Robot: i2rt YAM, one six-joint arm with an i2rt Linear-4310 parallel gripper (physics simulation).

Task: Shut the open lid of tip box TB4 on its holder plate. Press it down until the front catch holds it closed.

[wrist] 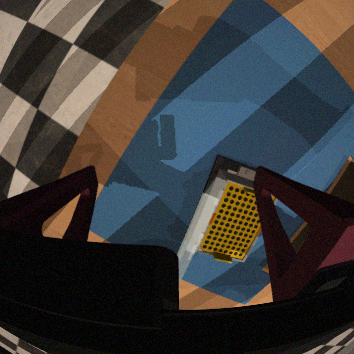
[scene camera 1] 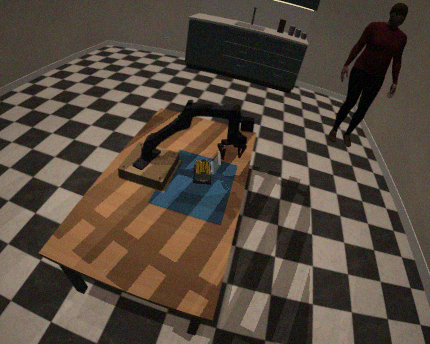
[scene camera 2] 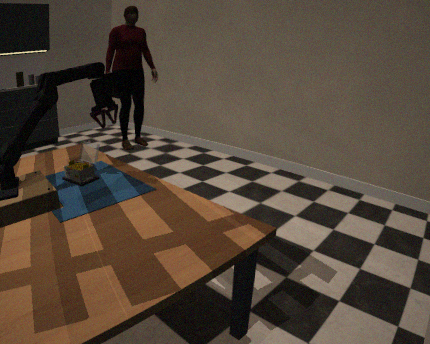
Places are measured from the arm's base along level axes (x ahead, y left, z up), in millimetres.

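Pixels of known places: gripper, fingertip midpoint: [wrist: 175,174] [scene camera 1: 230,158] [scene camera 2: 109,125]; arm's base, origin of the base link: [scene camera 1: 146,158] [scene camera 2: 9,188].
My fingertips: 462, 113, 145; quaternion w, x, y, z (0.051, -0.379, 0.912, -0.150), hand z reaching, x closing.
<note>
Ahead of a thing's pixels: the offset from my fingertips to its top centre, as dx, dy, dz. "pt": to the spot under its first point. Level surfaces: height alone.
Tip box TB4 {-155, +24, -141} [scene camera 1: 202,167] [scene camera 2: 79,171] [wrist: 232,220] is a small pale box with a yellow, perforated tip rack. It stands on a dark holder plate {pt -121, -43, -201} [scene camera 1: 202,181] [wrist: 218,162]. Its clear lid {-95, +53, -62} [scene camera 1: 216,161] [scene camera 2: 91,152] [wrist: 196,225] is open and stands roughly upright along the side away from the arm's base. My gripper [scene camera 1: 231,154] [scene camera 2: 108,125] [wrist: 175,174] is open and empty, above and beyond the lid side of the box. In the wrist view, the right finger covers part of the box's right edge. The front catch cannot be made out.
The box and plate are on a blue mat {dz -215} [scene camera 1: 175,197] [scene camera 2: 120,190] [wrist: 210,120] on the wooden table {dz -218} [scene camera 1: 115,250] [scene camera 2: 135,250]. The arm's base stands on a wooden block [scene camera 1: 140,177] [scene camera 2: 30,207] beside the mat. A person [scene camera 1: 372,55] [scene camera 2: 129,55] stands beyond the table.
</note>
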